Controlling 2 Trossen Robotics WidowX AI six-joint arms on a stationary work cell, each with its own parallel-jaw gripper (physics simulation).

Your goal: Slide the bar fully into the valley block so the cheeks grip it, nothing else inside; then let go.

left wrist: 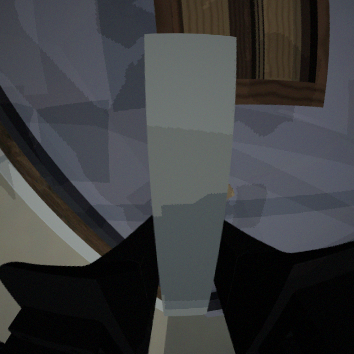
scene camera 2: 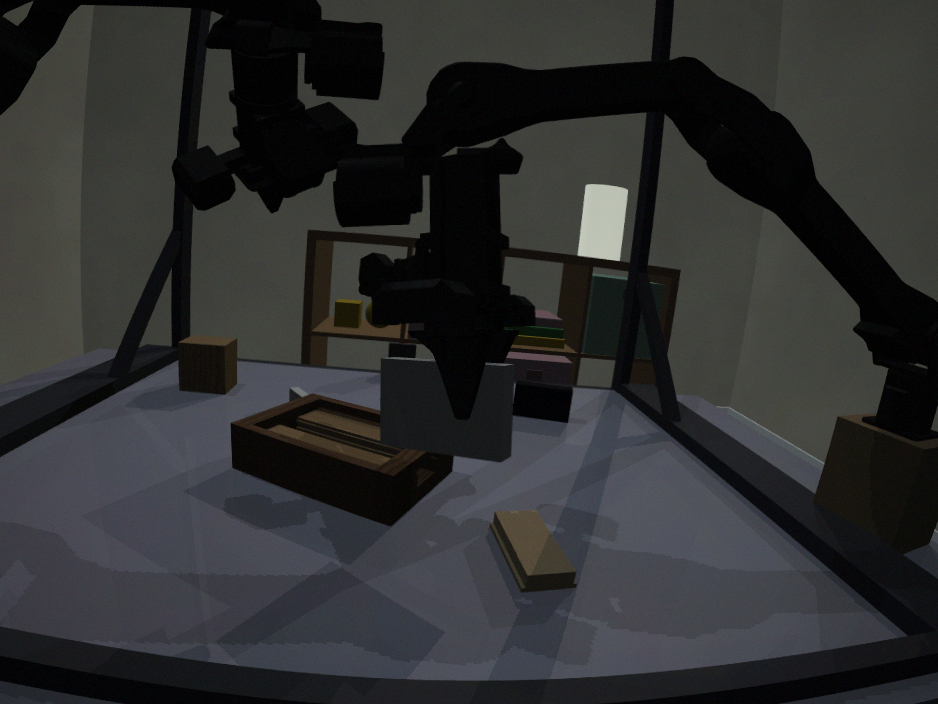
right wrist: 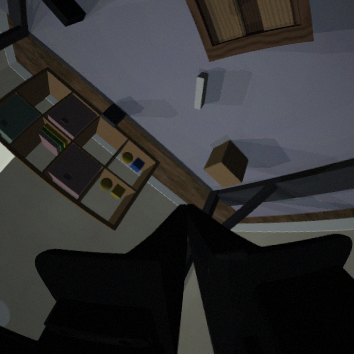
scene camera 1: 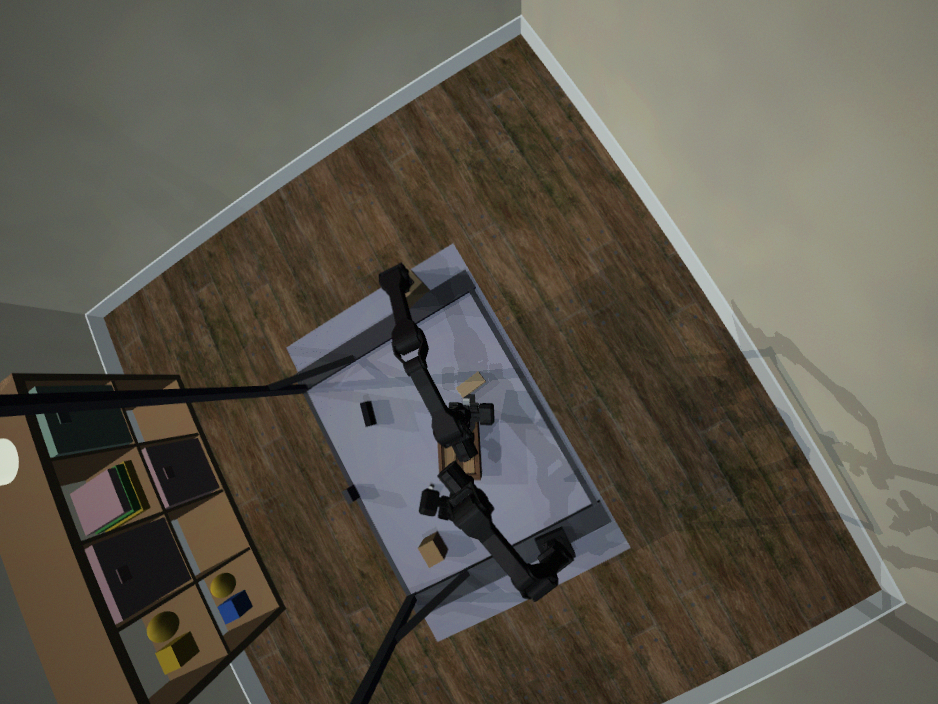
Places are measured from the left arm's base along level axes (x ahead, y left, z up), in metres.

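Pixels of known places: left gripper, fingertip midpoint: (left wrist: 181, 215) (scene camera 2: 468, 417) (scene camera 1: 469, 406); right gripper, fingertip midpoint: (scene camera 2: 272, 210) (right wrist: 185, 210) (scene camera 1: 441, 513); left arm's base, origin of the base link: (scene camera 2: 901, 429) (scene camera 1: 401, 282); right arm's base, origin of the base link: (scene camera 1: 555, 549).
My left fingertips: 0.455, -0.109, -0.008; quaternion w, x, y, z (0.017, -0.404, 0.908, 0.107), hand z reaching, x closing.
Ahead of a thing's pixels: the offset from my left fingertips to its top centre, as dx, dy, dz.
The bar @(+0.017, -0.017, +0.049) (scene camera 2: 412, 405) (left wrist: 192, 110) is a flat pale grey slab, upright on edge. My left gripper (scene camera 2: 463, 413) (left wrist: 181, 215) is shut on it and holds it above the table. The bar overlaps one end of the valley block in both views and is outside its channel. The valley block @(+0.084, -0.142, -0.063) (scene camera 2: 318, 484) (left wrist: 280, 92) (right wrist: 260, 48) is a dark wooden frame with pale wooden cheeks lengthwise inside and a narrow dark gap between them. My right gripper (scene camera 2: 272, 206) (right wrist: 185, 210) is shut and empty, high up and away from the block. Arms partly cover the block in scene camera 1.
A tan wooden piece @(-0.055, +0.036, -0.098) (scene camera 1: 470, 384) (scene camera 2: 534, 549) lies near the block. A wooden cube @(+0.276, -0.440, -0.039) (scene camera 1: 432, 549) (scene camera 2: 207, 364) (right wrist: 226, 164), a small white piece @(+0.126, -0.336, -0.089) (right wrist: 200, 91) and a black block @(-0.228, -0.307, -0.063) (scene camera 1: 368, 413) (scene camera 2: 542, 401) stand on the table. Dark frame posts rise at its edges.
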